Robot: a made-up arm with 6 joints.
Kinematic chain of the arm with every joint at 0, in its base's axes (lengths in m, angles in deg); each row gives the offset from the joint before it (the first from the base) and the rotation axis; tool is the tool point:
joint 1: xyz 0 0 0.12 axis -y
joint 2: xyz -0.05 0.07 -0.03 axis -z
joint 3: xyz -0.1 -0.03 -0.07 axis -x
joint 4: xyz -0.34 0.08 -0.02 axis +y
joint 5: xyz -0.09 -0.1 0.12 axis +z
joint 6: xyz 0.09 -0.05 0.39 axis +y
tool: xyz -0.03 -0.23 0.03
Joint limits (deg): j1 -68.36..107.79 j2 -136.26..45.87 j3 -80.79..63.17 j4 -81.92..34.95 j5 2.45..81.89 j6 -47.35..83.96
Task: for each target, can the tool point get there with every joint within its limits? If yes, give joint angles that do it. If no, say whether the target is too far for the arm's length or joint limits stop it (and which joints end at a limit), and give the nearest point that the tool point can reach.
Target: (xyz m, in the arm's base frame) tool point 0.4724 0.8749 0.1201
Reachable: no: joint limits stop it (at a limit: joint 1, joint 2, joint 3) | nearest point 0.2167 0.6740 0.2520 | short by 0.351 m
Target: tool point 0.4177 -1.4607 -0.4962
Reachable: no: too far | nearest point 0.2773 -0.8907 -0.2890 | short by 0.623 m
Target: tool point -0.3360 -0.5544 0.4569
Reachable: yes | joints -22.38 -11.84 -37.08 -18.27 30.65 4.88
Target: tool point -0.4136 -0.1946 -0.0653
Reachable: yes | joints 72.41 4.60 -19.14 2.87 64.10 -21.15
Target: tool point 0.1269 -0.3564 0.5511
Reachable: yes | joints -10.25 -107.75 19.62 -18.03 58.72 -18.69
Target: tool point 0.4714 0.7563 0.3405
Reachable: no: joint limits stop it (at a limit: joint 1, joint 2, joint 3, joint 5) | nearest point 0.3192 0.6228 0.4112 | short by 0.214 m
